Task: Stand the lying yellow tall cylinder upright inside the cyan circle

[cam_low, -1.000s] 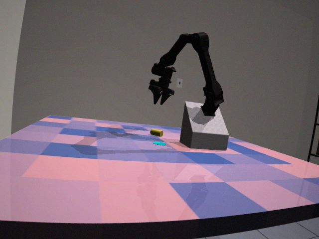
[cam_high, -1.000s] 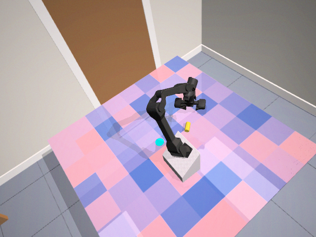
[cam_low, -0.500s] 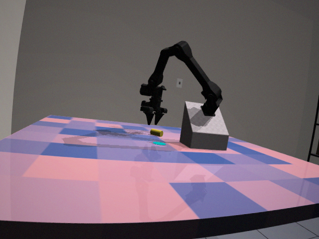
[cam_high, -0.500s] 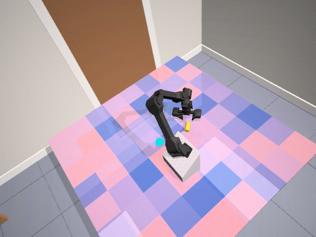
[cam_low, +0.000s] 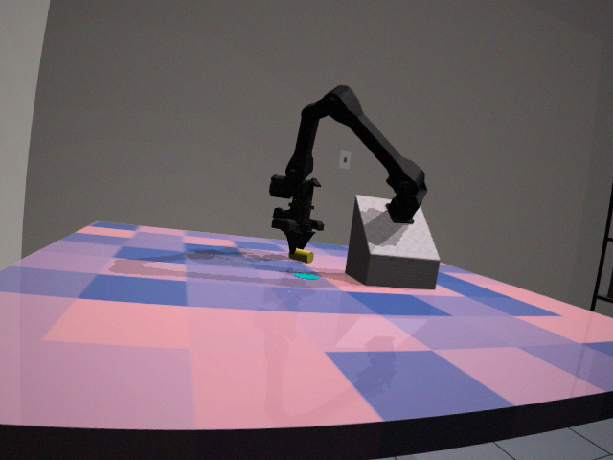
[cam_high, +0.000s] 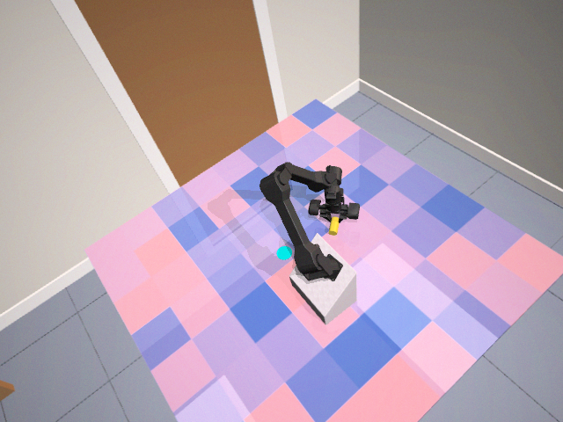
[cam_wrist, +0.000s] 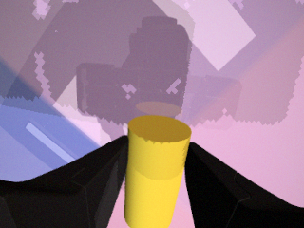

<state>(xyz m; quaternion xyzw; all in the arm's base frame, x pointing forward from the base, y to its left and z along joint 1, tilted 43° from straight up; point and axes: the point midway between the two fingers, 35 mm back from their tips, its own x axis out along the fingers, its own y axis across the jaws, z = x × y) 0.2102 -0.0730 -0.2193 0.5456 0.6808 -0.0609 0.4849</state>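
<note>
Now: gripper tip 4 cm short of the cyan circle, 23 cm to the right of it and 2 cm above it. The rest, counted from my gripper tip: yellow tall cylinder 1 cm behind, 2 cm to the left.
</note>
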